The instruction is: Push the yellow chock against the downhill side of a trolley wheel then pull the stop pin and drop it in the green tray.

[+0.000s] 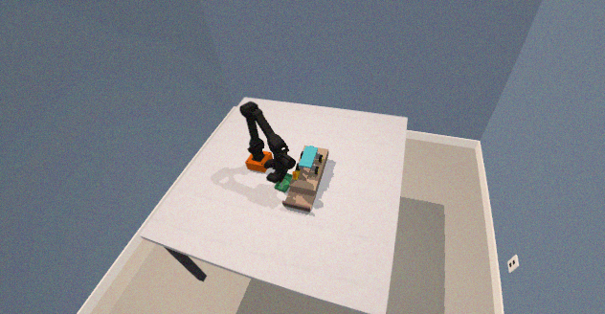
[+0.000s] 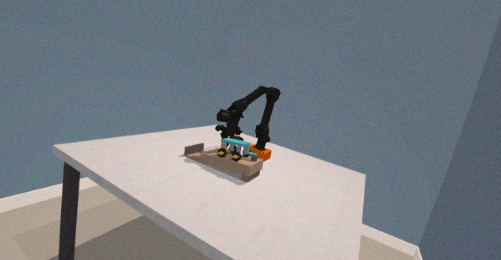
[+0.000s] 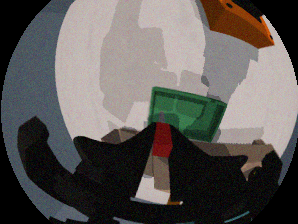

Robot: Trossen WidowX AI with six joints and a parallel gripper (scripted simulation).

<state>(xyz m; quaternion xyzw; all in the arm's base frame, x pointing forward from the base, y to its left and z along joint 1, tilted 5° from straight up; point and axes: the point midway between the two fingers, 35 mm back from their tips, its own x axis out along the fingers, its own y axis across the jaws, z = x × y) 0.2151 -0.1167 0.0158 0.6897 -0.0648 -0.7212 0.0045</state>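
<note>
The green tray lies 7 cm below my gripper tip and 3 cm to the left of it. From my gripper tip the other things lie so: yellow chock (7 cm ahead, 6 cm to the left, 2 cm above); then red-headed stop pin (right at my gripper tip); then dark end wall (13 cm ahead, 11 cm to the right, 3 cm below).
</note>
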